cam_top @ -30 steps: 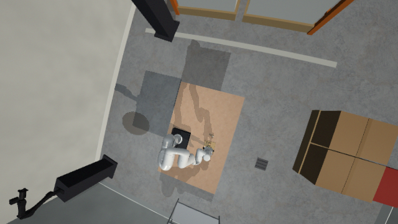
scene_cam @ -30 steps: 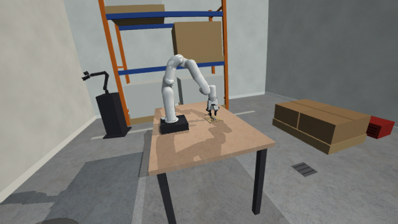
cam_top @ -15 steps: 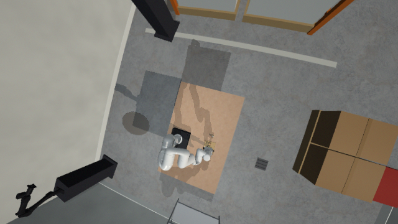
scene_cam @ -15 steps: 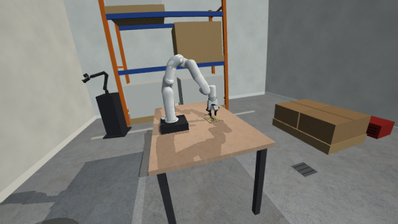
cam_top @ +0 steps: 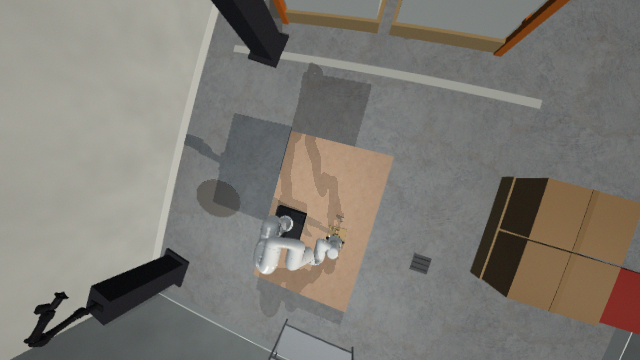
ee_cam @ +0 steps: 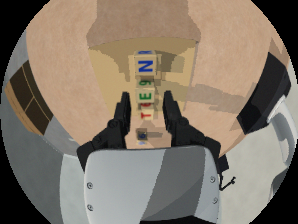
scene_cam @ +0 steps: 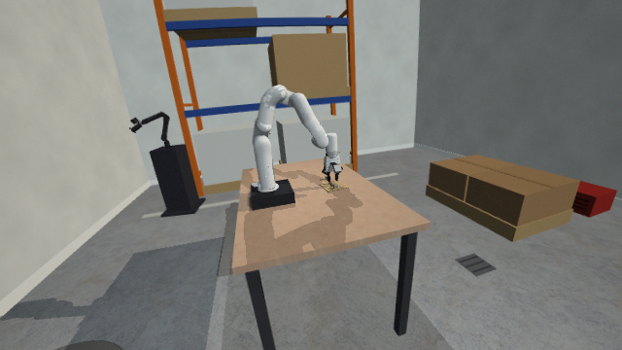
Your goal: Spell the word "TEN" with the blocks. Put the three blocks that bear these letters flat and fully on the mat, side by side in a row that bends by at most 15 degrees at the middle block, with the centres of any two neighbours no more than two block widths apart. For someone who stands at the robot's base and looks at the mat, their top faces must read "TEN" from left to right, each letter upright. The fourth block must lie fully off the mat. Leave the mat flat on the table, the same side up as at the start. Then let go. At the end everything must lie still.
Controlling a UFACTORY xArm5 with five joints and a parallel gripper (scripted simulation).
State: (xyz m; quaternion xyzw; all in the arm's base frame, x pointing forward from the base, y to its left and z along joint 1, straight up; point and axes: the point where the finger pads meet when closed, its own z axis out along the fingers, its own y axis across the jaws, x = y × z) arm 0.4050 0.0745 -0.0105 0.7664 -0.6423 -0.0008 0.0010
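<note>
Now: the tan mat 50 mm below my hand.
</note>
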